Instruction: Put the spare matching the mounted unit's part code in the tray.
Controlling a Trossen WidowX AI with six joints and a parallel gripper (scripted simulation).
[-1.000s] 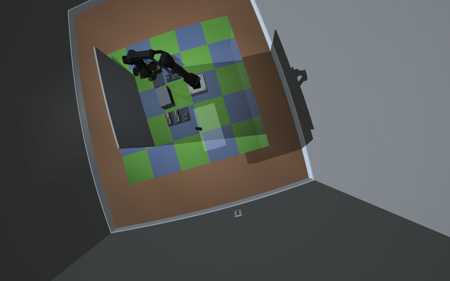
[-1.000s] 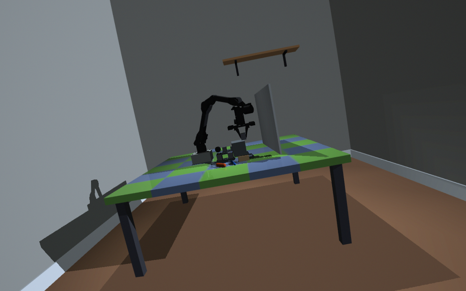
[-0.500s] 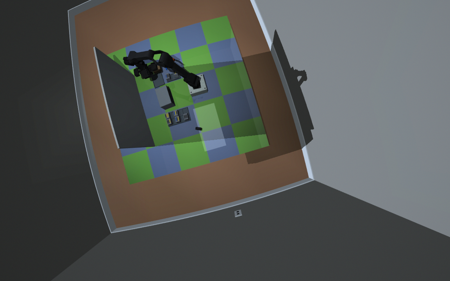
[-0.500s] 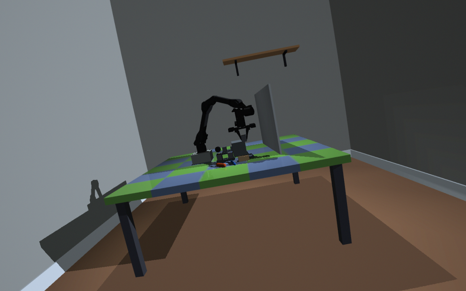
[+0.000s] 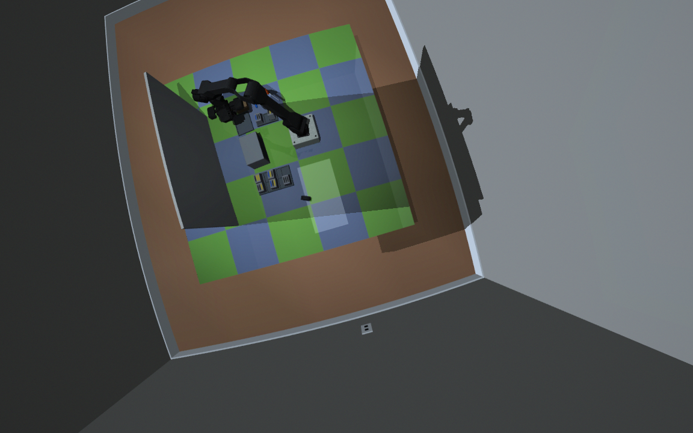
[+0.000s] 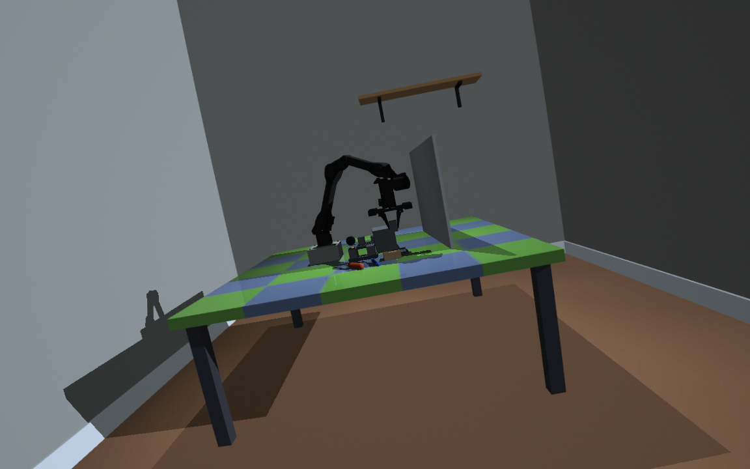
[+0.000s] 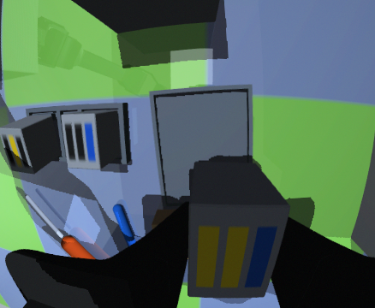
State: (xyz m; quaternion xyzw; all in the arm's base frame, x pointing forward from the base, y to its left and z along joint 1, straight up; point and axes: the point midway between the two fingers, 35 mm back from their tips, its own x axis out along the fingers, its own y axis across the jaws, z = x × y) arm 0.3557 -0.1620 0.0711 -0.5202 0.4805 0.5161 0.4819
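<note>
Right now my gripper tip is 10 cm above the flat grey tray and 1 cm past it. From my gripper tip the other things lie so: dark spare module 2 cm above; brown box 9 cm to the right, 9 cm below, 2 cm behind; blue pen 14 cm to the right, 10 cm below, 9 cm behind.
</note>
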